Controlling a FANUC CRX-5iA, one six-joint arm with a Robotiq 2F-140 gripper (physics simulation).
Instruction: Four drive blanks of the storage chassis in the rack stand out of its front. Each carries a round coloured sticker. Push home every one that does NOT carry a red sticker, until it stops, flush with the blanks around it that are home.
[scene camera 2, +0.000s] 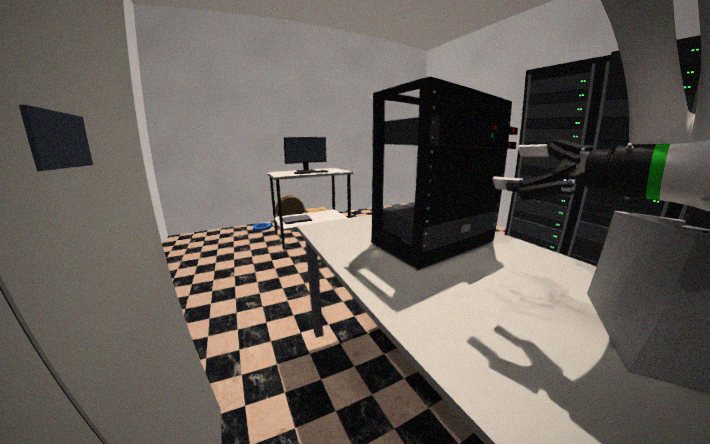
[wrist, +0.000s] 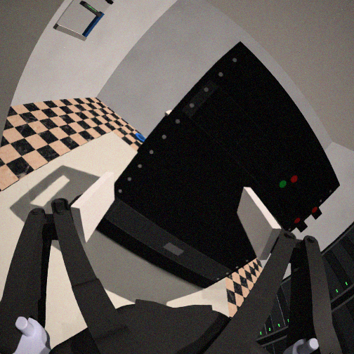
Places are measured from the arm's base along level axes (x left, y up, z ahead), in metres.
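Pixels of known places: gripper, fingertip midpoint: (scene camera 2: 507, 166).
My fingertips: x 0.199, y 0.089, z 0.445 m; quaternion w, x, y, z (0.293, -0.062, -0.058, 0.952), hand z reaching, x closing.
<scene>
For each thing: its top centre in the pictures, then the offset to it from my fingertips. Level surfaces: height alone.
- green sticker, middle of its top: (scene camera 2: 492, 132) dx -0.248, dy +0.098, dz +0.157 m
- red sticker, middle of its top: (scene camera 2: 495, 124) dx -0.261, dy +0.127, dz +0.155 m
- white table, its level: dy -0.383 m
The black rack (scene camera 2: 425, 172) (wrist: 145, 159) stands on the white table. The storage chassis (scene camera 2: 435, 130) (wrist: 200, 99) is in its upper part, its front very dark. A green sticker (scene camera 2: 492, 135) (wrist: 282, 184) and a red sticker (scene camera 2: 494, 127) (wrist: 294, 179) show side by side on the front; how far their blanks stand out is hard to tell. Two red-stickered blanks (scene camera 2: 513, 130) (wrist: 314, 210) (scene camera 2: 511, 145) (wrist: 297, 220) jut past the rack's far side edge. My gripper (scene camera 2: 519, 167) (wrist: 177, 193) is open and empty, facing the rack front, below the sticker level in the scene view.
A dark grey unit (scene camera 2: 445, 234) (wrist: 145, 225) with a light label is low in the rack. The white table (scene camera 2: 418, 335) (wrist: 100, 150) carries the rack. Server cabinets (scene camera 2: 549, 151) with green lights stand behind. A desk with a monitor (scene camera 2: 304, 150) is in the background.
</scene>
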